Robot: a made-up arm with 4 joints.
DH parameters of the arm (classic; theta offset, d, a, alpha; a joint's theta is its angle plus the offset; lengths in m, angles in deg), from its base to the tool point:
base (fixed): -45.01 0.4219 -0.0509 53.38
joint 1: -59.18 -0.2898 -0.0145 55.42
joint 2: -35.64 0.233 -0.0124 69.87
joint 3: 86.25 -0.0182 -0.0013 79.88
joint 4: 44.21 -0.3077 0.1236 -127
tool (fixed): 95.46 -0.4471 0 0
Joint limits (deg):
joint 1: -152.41..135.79
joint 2: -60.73..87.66
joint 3: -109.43..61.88
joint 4: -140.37..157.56
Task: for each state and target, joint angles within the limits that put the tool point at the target. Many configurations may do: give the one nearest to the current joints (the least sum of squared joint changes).
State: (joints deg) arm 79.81 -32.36 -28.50 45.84
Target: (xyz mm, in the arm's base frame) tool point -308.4 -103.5 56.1
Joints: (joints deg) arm 80.87 -45.57 -13.96 93.51
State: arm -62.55 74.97 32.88 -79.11
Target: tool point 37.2 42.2 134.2
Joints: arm -71.90 49.84 37.94 -121.22
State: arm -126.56 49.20 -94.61 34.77
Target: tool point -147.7 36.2 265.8
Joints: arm -101.28 63.71 -109.43 -9.44
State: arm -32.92 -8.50 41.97 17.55
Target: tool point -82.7 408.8 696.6
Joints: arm -30.80 18.58 61.61 46.90
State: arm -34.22 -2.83 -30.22 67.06
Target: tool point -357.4 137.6 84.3
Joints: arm -20.18 16.05 -60.34 29.02
